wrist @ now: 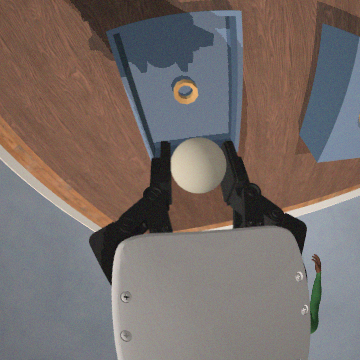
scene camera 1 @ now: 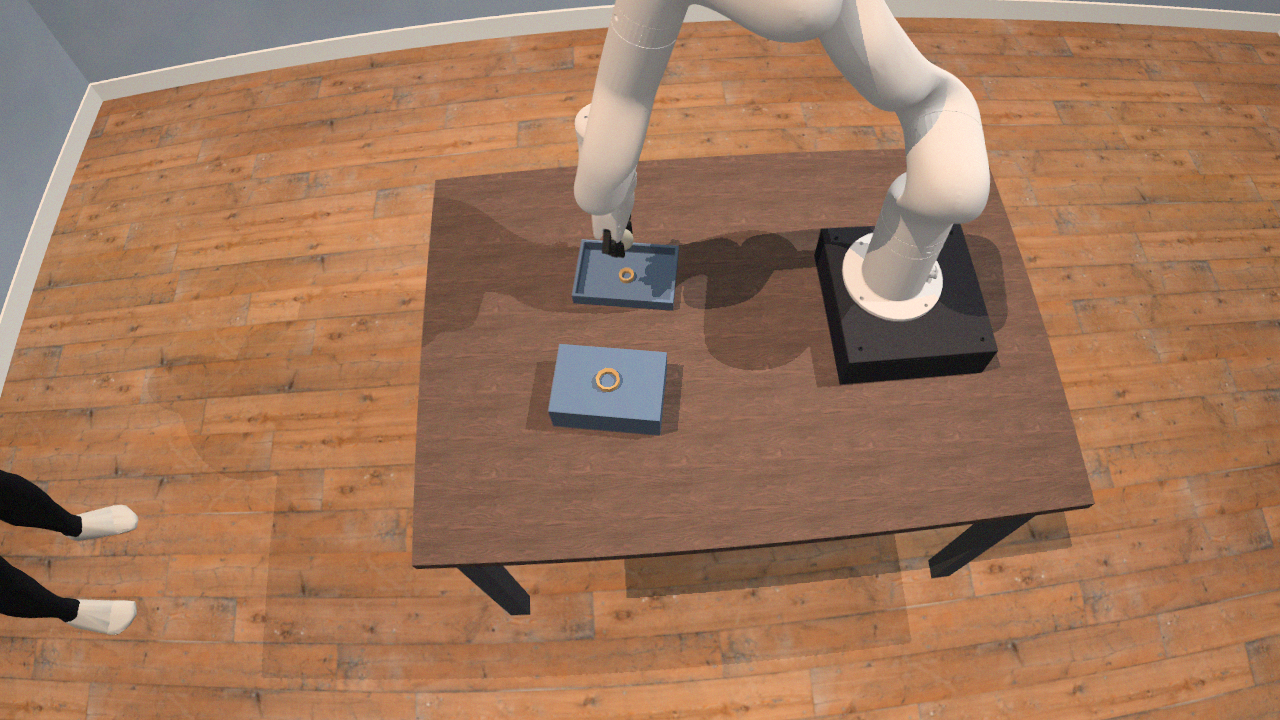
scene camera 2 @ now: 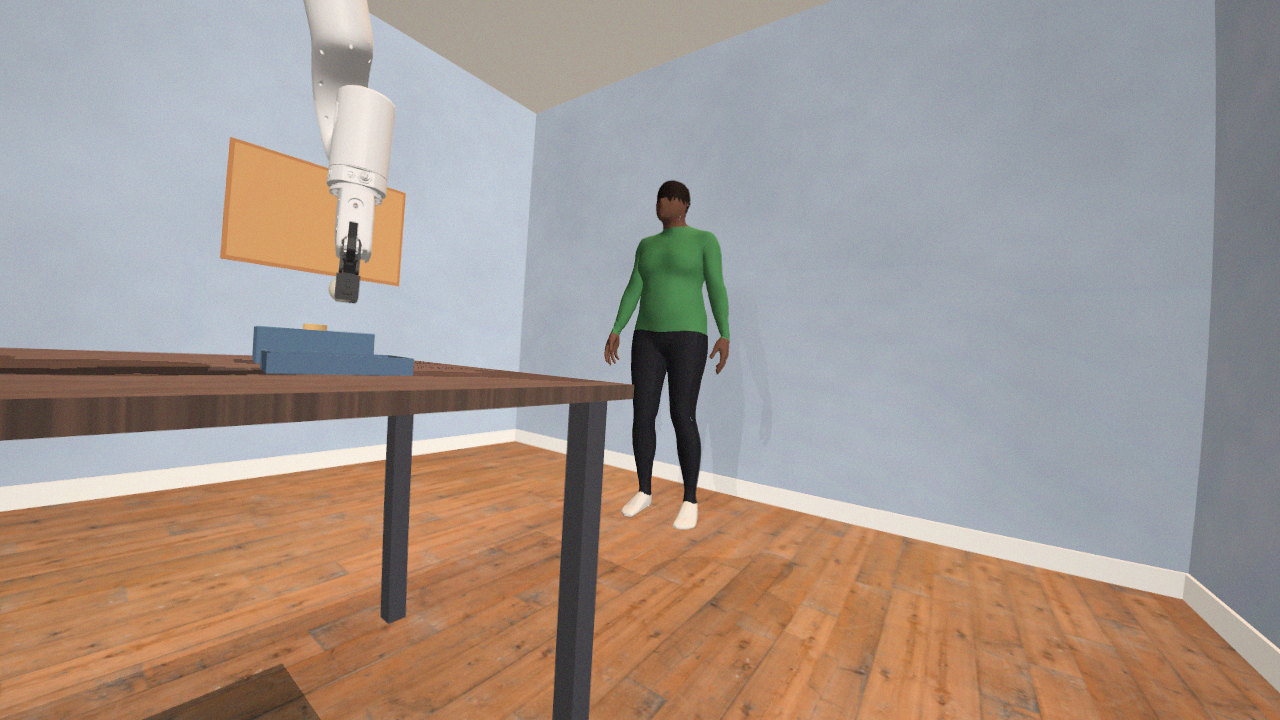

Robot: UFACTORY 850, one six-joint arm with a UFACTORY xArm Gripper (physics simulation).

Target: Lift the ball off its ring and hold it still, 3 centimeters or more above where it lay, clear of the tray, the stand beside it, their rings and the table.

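Observation:
A cream ball is held between the black fingers of my gripper, which is shut on it. The ball hangs in the air, well above the blue tray, with a wide gap under it in the scene camera 2 view. An orange ring lies bare on the tray's floor. In the scene camera 1 view the fingers hide part of the ball.
A blue box-shaped stand beside the tray carries another orange ring. Both stand on the brown table. The arm's black base block is at the right in scene camera 1.

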